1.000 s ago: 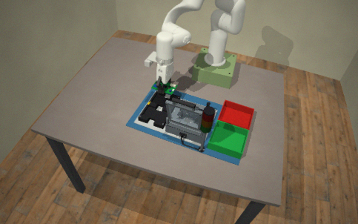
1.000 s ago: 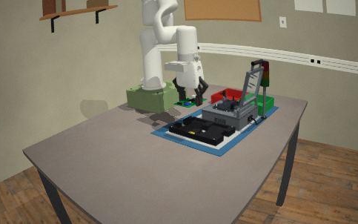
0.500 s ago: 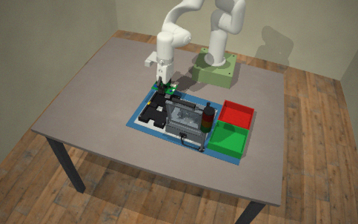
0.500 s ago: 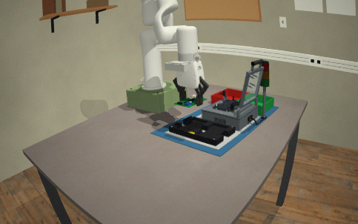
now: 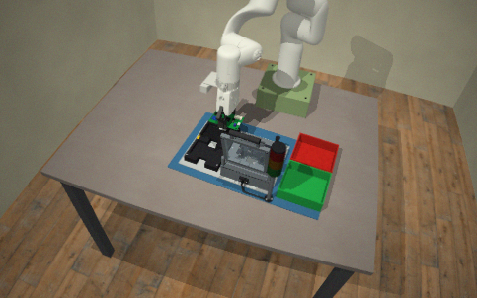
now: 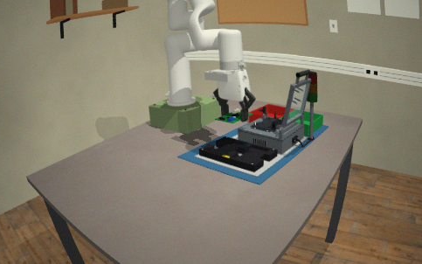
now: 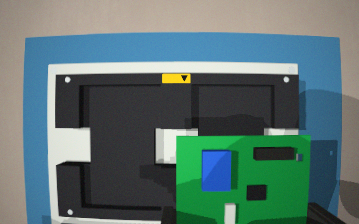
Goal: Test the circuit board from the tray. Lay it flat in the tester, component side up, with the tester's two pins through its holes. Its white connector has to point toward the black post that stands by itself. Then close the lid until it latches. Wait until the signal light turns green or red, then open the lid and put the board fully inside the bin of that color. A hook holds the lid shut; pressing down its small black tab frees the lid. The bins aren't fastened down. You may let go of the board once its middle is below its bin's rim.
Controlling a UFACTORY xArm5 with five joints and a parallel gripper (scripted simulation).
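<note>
Right now the nest is 60 mm ahead of my hand, 140 mm to the left of it and 60 mm below it. Round my hand: clear lid: 180 mm ahead, 130 mm to the left, 60 mm above; then green circuit board: right at my hand; then red bin: 40 mm behind, 340 mm to the left, 110 mm below.
</note>
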